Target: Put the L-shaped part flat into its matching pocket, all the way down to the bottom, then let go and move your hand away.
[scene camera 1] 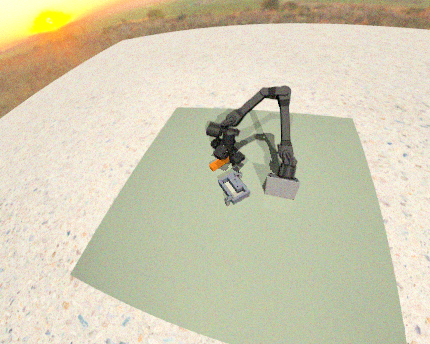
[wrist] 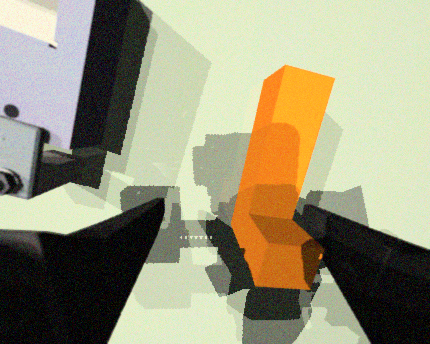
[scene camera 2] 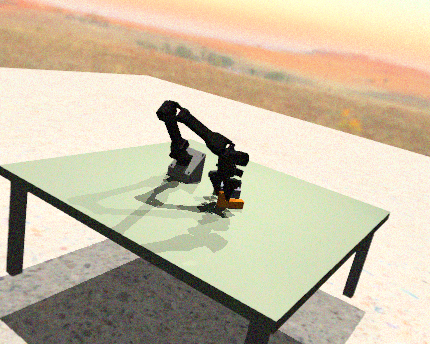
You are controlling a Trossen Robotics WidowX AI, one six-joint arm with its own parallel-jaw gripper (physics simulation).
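Observation:
The orange L-shaped part rests on the green surface. Its long leg lies along the surface and its short leg points up. My gripper is open and points down over the short-leg end. In the wrist view that end is between the spread fingers, much nearer the right finger; whether it touches that finger I cannot tell. The grey pocket block is beside the part, with a pale opening in it. In scene camera 2 the block is mostly hidden behind the gripper.
A small metal fitting sticks out from the block's near side in the wrist view. The arm's grey base stands on the green table top, near the block. Arm shadows fall around the part.

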